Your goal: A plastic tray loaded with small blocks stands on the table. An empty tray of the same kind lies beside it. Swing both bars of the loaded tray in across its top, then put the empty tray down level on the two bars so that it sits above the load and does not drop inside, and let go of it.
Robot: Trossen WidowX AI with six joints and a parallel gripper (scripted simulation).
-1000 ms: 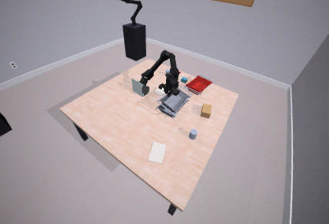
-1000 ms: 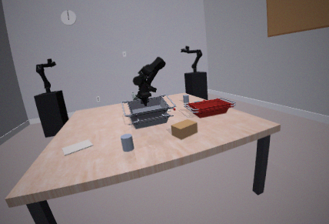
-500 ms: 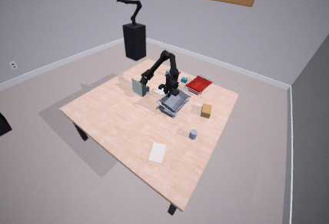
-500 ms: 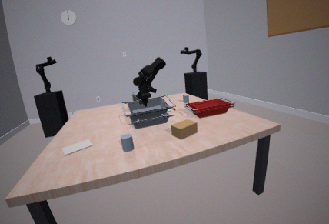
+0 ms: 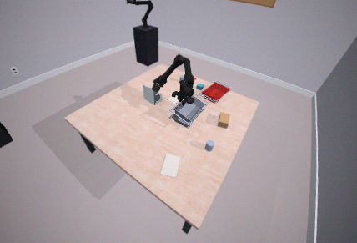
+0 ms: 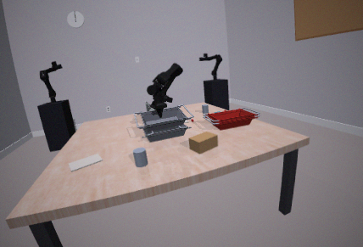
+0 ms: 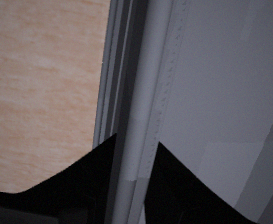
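Now: the grey tray 70 mm ahead of my gripper tip and 20 mm above it. Also, from my gripper tip: tan box: 340 mm ahead, 140 mm to the left, 80 mm below; then teal block: 460 mm to the left, 80 mm below, 80 mm behind.
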